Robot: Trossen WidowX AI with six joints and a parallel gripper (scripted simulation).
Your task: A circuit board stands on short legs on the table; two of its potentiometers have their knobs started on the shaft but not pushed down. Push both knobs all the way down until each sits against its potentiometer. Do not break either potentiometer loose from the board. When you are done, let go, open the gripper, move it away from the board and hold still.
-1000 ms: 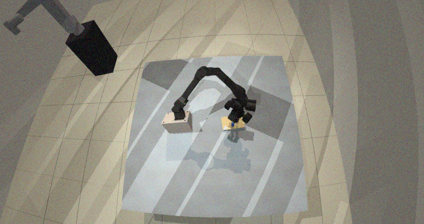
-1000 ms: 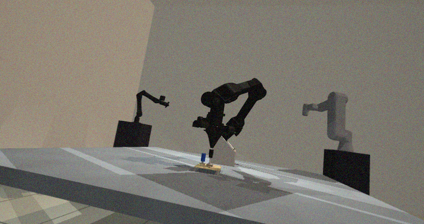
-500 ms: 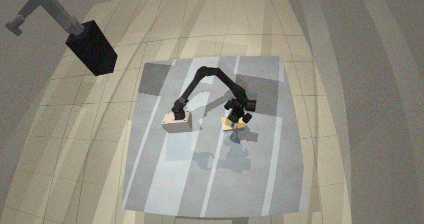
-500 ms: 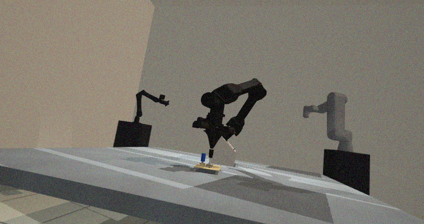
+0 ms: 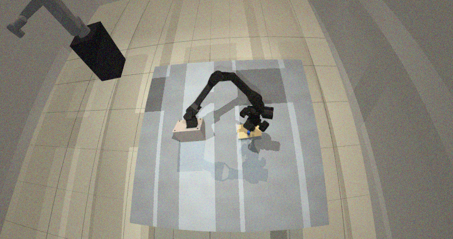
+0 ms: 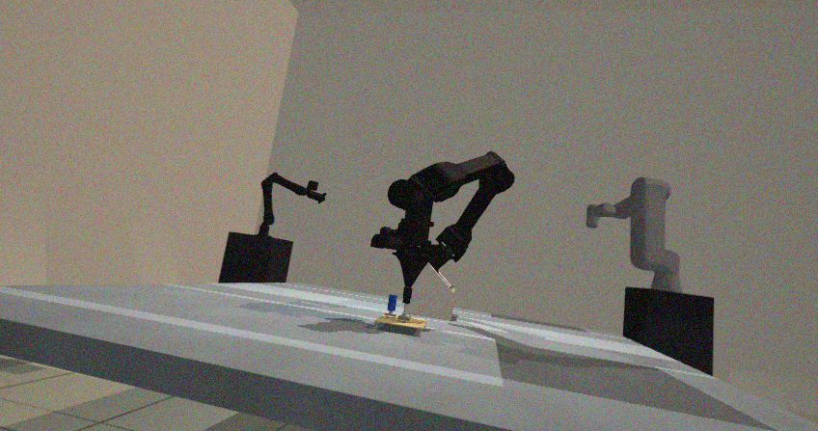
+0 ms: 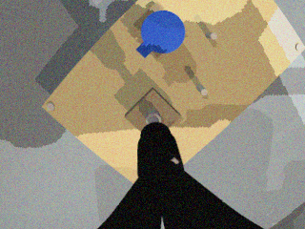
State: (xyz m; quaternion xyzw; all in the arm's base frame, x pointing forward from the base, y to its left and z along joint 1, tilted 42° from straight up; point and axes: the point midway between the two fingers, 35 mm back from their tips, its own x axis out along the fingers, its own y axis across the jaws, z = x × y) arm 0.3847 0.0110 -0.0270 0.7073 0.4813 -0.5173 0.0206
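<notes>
My gripper tip is now 30 mm past the blue knob, 30 mm to the left of it and 40 mm above it.
</notes>
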